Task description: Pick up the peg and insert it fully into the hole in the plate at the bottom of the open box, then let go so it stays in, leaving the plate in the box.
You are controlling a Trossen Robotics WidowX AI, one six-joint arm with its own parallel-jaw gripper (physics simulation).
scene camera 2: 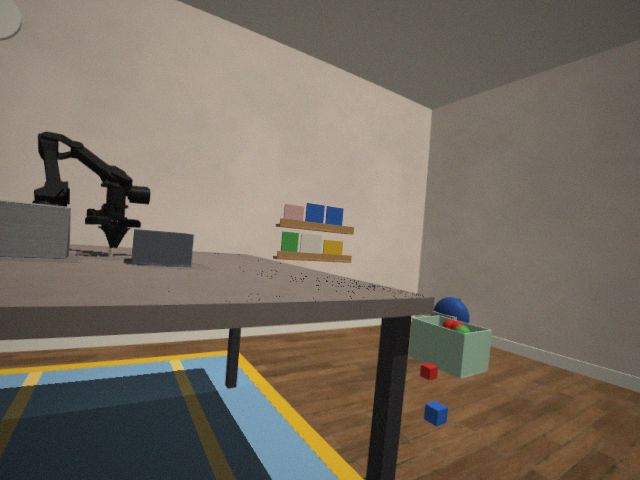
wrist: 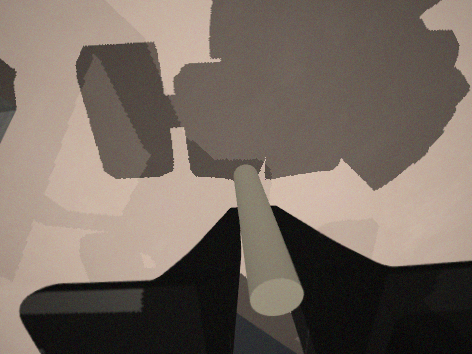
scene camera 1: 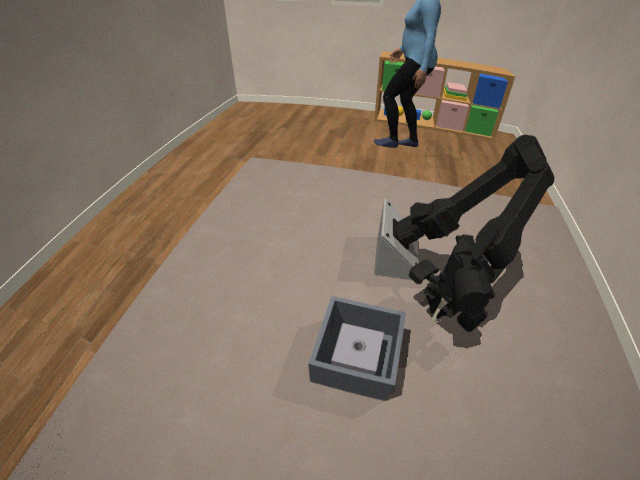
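Where they show: gripper, fingertip midpoint: (scene camera 2: pixel 113 247) (wrist: pixel 253 215) (scene camera 1: pixel 435 315); arm's base at its link origin: (scene camera 2: pixel 42 221) (scene camera 1: pixel 400 234).
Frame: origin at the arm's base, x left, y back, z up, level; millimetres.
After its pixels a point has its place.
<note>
The pale peg (scene camera 1: pixel 435 315) @(y -189, x 97, z -74 mm) (scene camera 2: pixel 110 252) @(y -183, x 95, z -86 mm) (wrist: pixel 266 260) @(y -180, x 107, z -25 mm) stands about upright, its lower end at or very near the table top. My gripper (scene camera 1: pixel 437 307) @(y -191, x 96, z -70 mm) (scene camera 2: pixel 113 246) @(y -191, x 96, z -70 mm) (wrist: pixel 253 215) @(y -191, x 96, z -70 mm) points down and is shut on the peg, with one finger on each side. The peg's top end shows between the fingers in the wrist view. The open grey box (scene camera 1: pixel 351 379) @(y -387, x -88, z -23 mm) (scene camera 2: pixel 162 248) @(y -293, x -159, z -48 mm) is beside the gripper, to its left in scene camera 1. The light plate (scene camera 1: pixel 346 356) @(y -333, x -102, z -41 mm) lies on the box's bottom, its round hole (scene camera 1: pixel 358 345) @(y -298, x -80, z -56 mm) facing up. The plate is hidden in scene camera 2.
The grey wedge-shaped arm mount (scene camera 1: pixel 390 260) @(y -65, x -20, z -34 mm) (scene camera 2: pixel 36 230) @(y 7, x -52, z -25 mm) stands on the table (scene camera 1: pixel 206 335) @(y -317, x -430, z -99 mm) behind the box in scene camera 1. The box walls rise around the plate. A person (scene camera 1: pixel 421 38) and a cube shelf (scene camera 1: pixel 444 62) are beyond the table.
</note>
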